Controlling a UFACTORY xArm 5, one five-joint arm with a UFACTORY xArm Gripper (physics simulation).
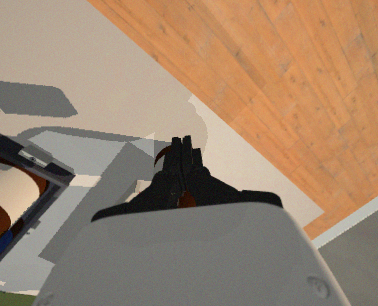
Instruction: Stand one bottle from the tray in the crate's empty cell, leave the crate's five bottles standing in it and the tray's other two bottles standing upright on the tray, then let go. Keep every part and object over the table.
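Places are measured from the arm's base along level axes (x ahead, y left, z up), in millimetres.
Where they show: gripper, between the fingertips: (184, 149).
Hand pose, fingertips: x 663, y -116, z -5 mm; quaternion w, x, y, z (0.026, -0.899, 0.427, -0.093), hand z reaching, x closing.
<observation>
After its pixels a point has its place.
My gripper (184, 149) {x 663, y -116, z -5 mm} is shut, its black fingers together with nothing between them. A brown bottle is mostly hidden behind the fingers; a curved brown edge (161, 155) {x 617, y -115, z -69 mm} shows just left of the fingertips and a brown patch (187, 200) {x 630, y -134, z 21 mm} shows between the finger bases. The dark crate (59, 176) {x 528, y -6, z -70 mm} shows in part at the left edge, with a brown bottle with a cream label (19, 189) {x 522, y 17, z -39 mm} inside it. The crate's empty cell cannot be made out. The tray and its other bottles cannot be made out; my gripper's body hides the lower middle.
The beige table top (105, 45) {x 703, y -8, z -86 mm} ends at a diagonal edge to the right of the fingers. Beyond it lies the wooden plank floor (295, 85). Grey shadows fall across the table at the left. A green strip (15, 298) {x 134, y 18, z -77 mm} shows at the bottom left corner.
</observation>
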